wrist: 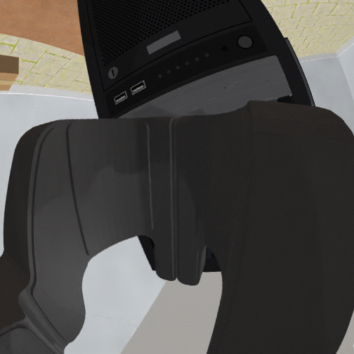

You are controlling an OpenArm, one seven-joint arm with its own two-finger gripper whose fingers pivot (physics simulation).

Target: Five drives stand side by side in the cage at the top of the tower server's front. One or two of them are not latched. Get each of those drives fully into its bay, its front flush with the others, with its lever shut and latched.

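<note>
The black tower server (200, 75) fills the upper middle of the wrist view, with its perforated front, two USB ports, a row of small lights and a round button. A grey metal panel (210, 90) lies between that strip and my fingers. My gripper (186, 202) is shut, its two fingers pressed together with nothing seen between them, and it stands in front of the drive cage. The cage and its five drives are almost wholly hidden behind the fingers; small dark parts show at the right edge of the grey panel and beside the fingertips. The levers cannot be made out.
A brown surface (40, 22) and yellowish paving (55, 67) lie at the upper left, with part of a brown block (9, 65) at the left edge. More paving shows at the upper right. A pale surface (45, 105) surrounds the tower, and a grey-beige area (175, 320) shows below the fingertips.
</note>
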